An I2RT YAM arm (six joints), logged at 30 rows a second.
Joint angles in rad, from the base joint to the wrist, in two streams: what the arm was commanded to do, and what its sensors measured. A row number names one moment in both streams.
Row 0, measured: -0.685 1.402 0.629 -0.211 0.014 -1.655
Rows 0 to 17, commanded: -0.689 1.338 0.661 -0.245 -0.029 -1.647; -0.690 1.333 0.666 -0.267 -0.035 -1.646; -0.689 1.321 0.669 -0.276 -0.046 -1.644; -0.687 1.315 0.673 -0.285 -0.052 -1.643; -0.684 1.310 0.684 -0.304 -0.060 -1.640; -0.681 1.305 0.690 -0.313 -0.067 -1.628; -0.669 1.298 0.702 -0.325 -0.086 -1.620; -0.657 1.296 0.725 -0.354 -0.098 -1.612; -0.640 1.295 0.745 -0.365 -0.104 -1.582; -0.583 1.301 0.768 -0.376 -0.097 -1.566; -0.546 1.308 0.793 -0.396 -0.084 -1.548; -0.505 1.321 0.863 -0.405 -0.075 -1.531; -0.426 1.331 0.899 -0.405 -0.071 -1.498; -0.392 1.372 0.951 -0.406 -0.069 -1.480; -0.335 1.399 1.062 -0.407 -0.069 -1.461; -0.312 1.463 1.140 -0.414 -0.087 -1.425; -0.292 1.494 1.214 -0.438 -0.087 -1.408; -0.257 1.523 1.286 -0.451 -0.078 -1.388
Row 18, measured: -0.329 1.468 1.099 -0.435 -0.052 -1.491
